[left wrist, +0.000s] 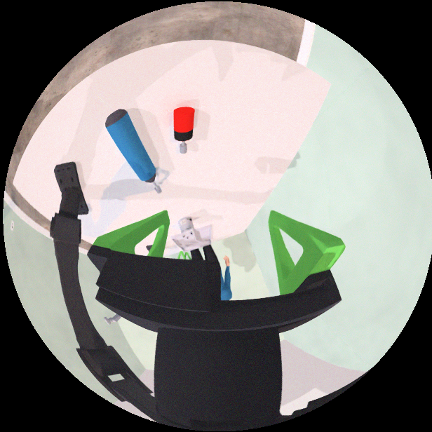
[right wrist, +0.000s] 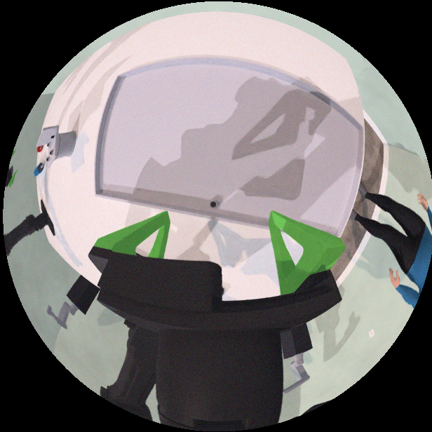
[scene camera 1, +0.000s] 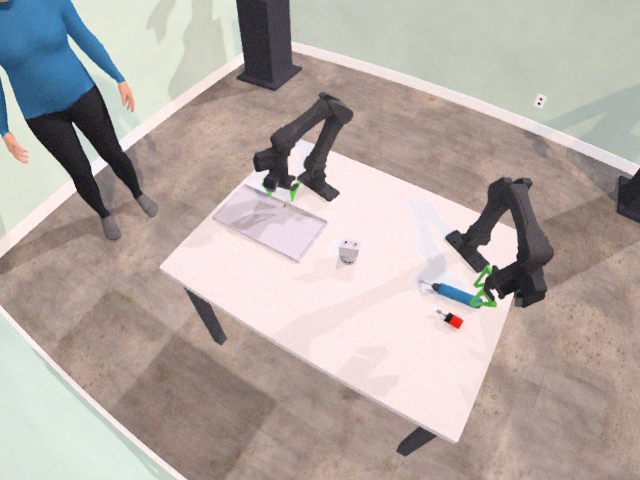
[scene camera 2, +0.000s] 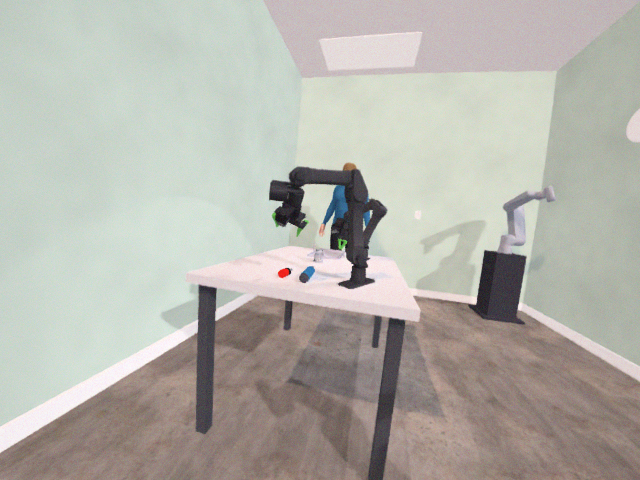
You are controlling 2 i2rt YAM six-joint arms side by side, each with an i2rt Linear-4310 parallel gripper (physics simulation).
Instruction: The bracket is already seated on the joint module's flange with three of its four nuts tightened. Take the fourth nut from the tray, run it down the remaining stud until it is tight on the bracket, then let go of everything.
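Observation:
The fourth nut is a small dark-holed piece in the grey tray, close to the tray wall nearest the right arm. My right gripper is open and empty, above that edge of the tray, with the nut between and beyond its fingertips in the right wrist view. The joint module stands upright on the table with the light bracket on top. Its nuts and stud are too small to tell apart. My left gripper is open and empty, high above the table.
A blue driver and a short red screwdriver lie on the table below the left gripper. A person stands beyond the tray end of the table.

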